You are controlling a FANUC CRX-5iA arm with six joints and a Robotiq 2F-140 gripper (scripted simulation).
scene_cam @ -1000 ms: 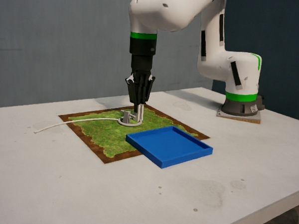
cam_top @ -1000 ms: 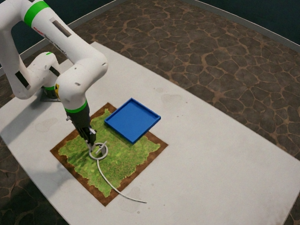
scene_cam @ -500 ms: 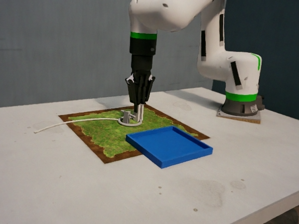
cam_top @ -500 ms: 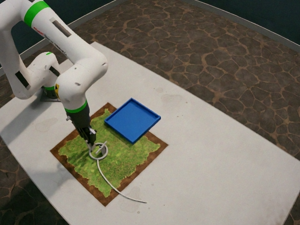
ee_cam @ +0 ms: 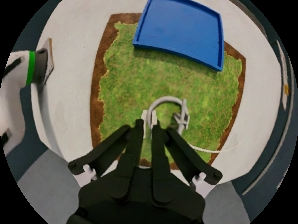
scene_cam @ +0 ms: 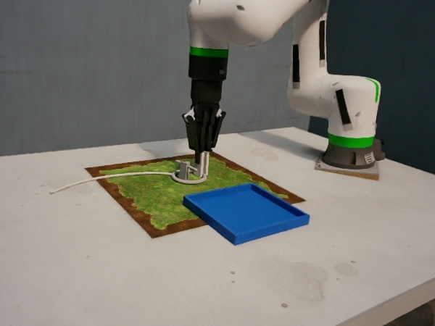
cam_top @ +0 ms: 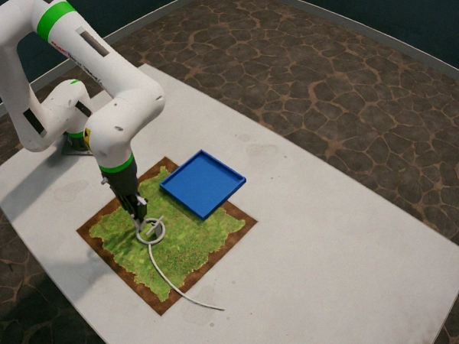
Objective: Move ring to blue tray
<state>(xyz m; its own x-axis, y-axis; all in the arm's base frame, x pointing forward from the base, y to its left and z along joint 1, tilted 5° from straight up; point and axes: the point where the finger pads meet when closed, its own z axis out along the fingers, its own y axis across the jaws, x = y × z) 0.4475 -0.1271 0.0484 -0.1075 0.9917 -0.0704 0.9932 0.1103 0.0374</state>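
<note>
The grey stake is 60 mm ahead of my hand, 20 mm to the left of it and 10 mm below it. Also, from my hand: blue tray: 230 mm to the left, 50 mm ahead, 30 mm below; square green grass mat: 60 mm ahead, 50 mm below, 40 mm to the left.
</note>
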